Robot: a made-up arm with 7 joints.
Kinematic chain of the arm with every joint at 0, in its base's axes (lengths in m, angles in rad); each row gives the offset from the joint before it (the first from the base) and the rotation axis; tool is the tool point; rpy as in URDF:
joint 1: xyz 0 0 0.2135 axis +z
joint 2: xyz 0 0 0 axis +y
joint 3: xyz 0 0 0.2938 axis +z
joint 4: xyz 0.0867 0 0 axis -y
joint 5: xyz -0.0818 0 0.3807 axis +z
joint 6: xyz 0 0 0 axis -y
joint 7: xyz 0.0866 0 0 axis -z
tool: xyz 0 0 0 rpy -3.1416 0 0
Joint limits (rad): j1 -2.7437..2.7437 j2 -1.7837..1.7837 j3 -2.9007..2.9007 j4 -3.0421..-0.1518 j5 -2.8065..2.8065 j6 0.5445..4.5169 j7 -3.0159..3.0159
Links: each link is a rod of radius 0.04 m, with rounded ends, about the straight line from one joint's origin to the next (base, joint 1, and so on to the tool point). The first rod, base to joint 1, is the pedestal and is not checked.
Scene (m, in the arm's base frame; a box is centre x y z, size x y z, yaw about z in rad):
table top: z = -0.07
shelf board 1: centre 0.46 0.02 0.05 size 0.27 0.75 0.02 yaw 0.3
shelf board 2: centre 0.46 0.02 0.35 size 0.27 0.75 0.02 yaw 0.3
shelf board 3: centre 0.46 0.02 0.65 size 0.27 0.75 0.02 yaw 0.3
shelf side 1: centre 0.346 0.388 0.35 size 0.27 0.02 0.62 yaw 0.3
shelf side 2: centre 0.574 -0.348 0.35 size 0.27 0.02 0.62 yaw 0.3
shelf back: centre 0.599 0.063 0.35 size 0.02 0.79 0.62 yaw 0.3
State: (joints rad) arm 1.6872 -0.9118 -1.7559 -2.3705 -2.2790 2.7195 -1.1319
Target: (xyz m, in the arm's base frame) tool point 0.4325 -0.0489 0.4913
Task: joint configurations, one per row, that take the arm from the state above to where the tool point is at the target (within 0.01 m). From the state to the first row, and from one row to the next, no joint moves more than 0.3 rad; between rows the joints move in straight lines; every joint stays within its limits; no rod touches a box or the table.
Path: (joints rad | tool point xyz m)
1: 1.4291 -0.9746 -1.7410 -2.5741 -2.3322 2.9131 -1.1319 | 0.3283 -0.0176 0.2007
2: 1.1710 -1.0374 -1.7261 -2.7778 -2.3854 3.1067 -1.1319 | 0.2514 -0.0401 0.2024
3: 0.9129 -1.1002 -1.7111 -2.9814 -2.4386 3.3002 -1.1319 | 0.1775 -0.0446 0.2123
4: 0.9657 -1.2296 -1.4425 -2.7939 -2.3754 3.2270 -1.1319 | 0.2272 -0.0631 0.2805
5: 1.0184 -1.3590 -1.1739 -2.6065 -2.3121 3.1538 -1.1319 | 0.2448 -0.0837 0.3802
6: 1.0712 -1.4885 -0.9053 -2.4190 -2.2488 3.0806 -1.1319 | 0.2141 -0.1165 0.4913
7: 1.2912 -1.2373 -1.0736 -2.1877 -2.2082 2.9267 -1.1319 | 0.3334 -0.0925 0.4930
8: 1.5113 -0.9862 -1.2419 -1.9565 -2.1675 2.7727 -1.1319 | 0.4325 -0.0489 0.4913

